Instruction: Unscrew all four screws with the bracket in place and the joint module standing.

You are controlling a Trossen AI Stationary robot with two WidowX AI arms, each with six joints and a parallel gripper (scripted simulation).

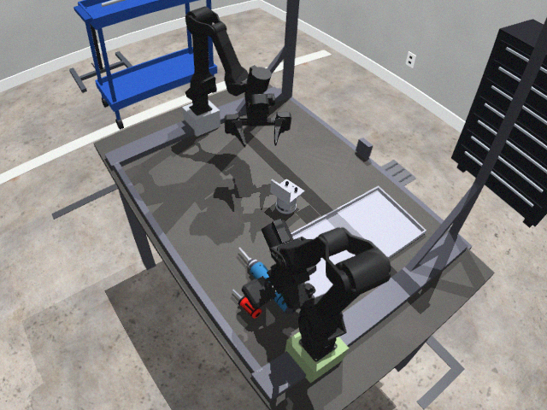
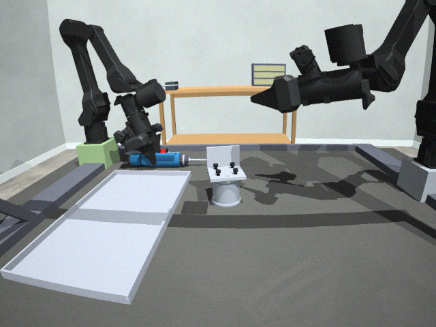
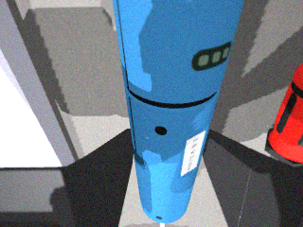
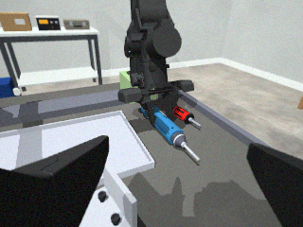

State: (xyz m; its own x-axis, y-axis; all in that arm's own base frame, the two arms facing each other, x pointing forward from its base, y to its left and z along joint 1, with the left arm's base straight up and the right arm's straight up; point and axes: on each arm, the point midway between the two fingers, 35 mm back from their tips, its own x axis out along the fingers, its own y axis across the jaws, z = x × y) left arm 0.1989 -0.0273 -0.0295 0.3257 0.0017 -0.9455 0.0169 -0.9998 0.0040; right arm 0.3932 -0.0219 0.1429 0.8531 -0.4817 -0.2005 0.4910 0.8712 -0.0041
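Observation:
The red screwdriver is 8 cm ahead of my left hand, 3 cm below it and 1 cm to the left of it. From my left hand the other things lie so: white tray: 27 cm behind, 8 cm to the right, 4 cm below; white bracket: 27 cm to the right, 15 cm behind, 3 cm above; screwdriver bit: 14 cm to the right, 3 cm below, 3 cm ahead.

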